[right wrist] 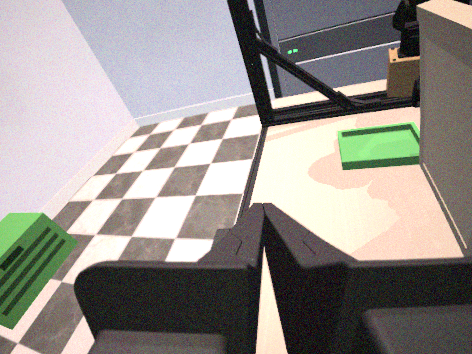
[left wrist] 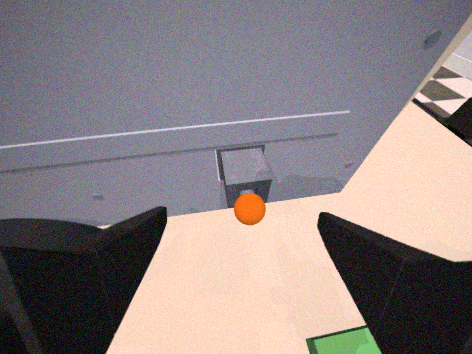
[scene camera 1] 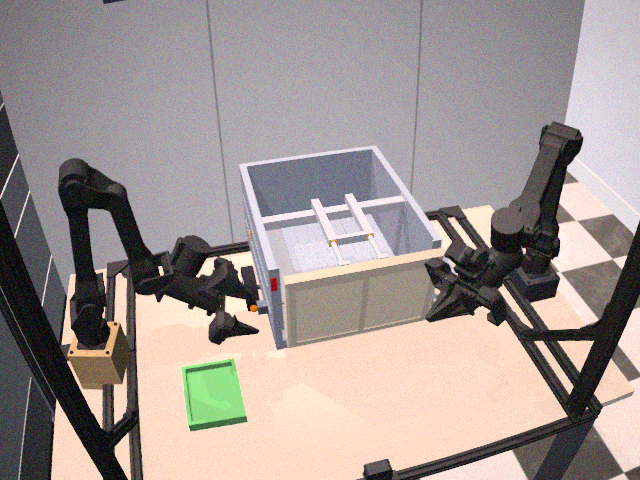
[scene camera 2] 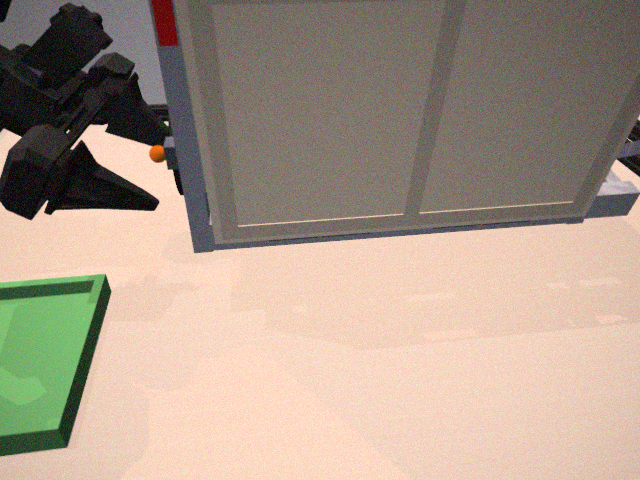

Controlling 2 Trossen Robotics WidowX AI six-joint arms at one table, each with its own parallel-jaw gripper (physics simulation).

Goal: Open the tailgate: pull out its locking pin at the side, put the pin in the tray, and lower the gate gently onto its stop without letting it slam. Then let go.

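Places are measured from the left arm's base along level axes (x left, y down, z back), in millimetres.
Where they show: left gripper, fingertip midpoint: point(left wrist: 243, 216) point(scene camera 1: 258, 315) point(scene camera 2: 171, 175); right gripper, fingertip midpoint: point(right wrist: 261, 211) point(scene camera 1: 427, 320); left arm's base at its link origin: point(right wrist: 412, 52) point(scene camera 1: 93, 338); right arm's base at its link origin: point(scene camera 1: 534, 268).
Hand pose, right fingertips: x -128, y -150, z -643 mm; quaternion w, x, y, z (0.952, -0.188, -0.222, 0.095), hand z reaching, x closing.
Things, the pixels of their top centre, and the offset from my right fingertips. "spot": a spot on its surface instead.
- green tray at its top centre: point(scene camera 2: 4, 346) point(scene camera 1: 212, 390) point(right wrist: 379, 140) dx +61, dy +237, dz +396 mm
- grey-blue open box at a spot on its surface: point(scene camera 1: 253, 206) spot: dx +328, dy -21, dz +296 mm
- white rail frame at a spot on its surface: point(scene camera 1: 351, 238) spot: dx +200, dy -25, dz +108 mm
The beige tailgate point(scene camera 1: 325, 310) point(scene camera 2: 325, 118) point(right wrist: 445, 115) stands upright across the box's front. The locking pin's orange knob point(scene camera 1: 253, 308) point(scene camera 2: 157, 153) point(left wrist: 249, 209) sticks out of a grey block on the box's left side; its shaft is mostly hidden. My left gripper point(scene camera 1: 254, 318) point(scene camera 2: 162, 173) point(left wrist: 243, 216) is open, its fingers apart on either side of the knob without gripping it. My right gripper point(scene camera 1: 429, 318) point(right wrist: 261, 211) is shut and empty beside the gate's right end; contact cannot be told. The green tray point(scene camera 1: 217, 425) point(scene camera 2: 31, 443) point(left wrist: 345, 342) point(right wrist: 380, 162) holds no pin.
The grey-blue open box point(scene camera 1: 253, 206) behind the gate has a white rail frame point(scene camera 1: 351, 238) inside. Black frame bars point(scene camera 1: 131, 372) point(right wrist: 310, 80) run along the table's sides. A green slotted box point(right wrist: 37, 260) shows at the left of the right wrist view.
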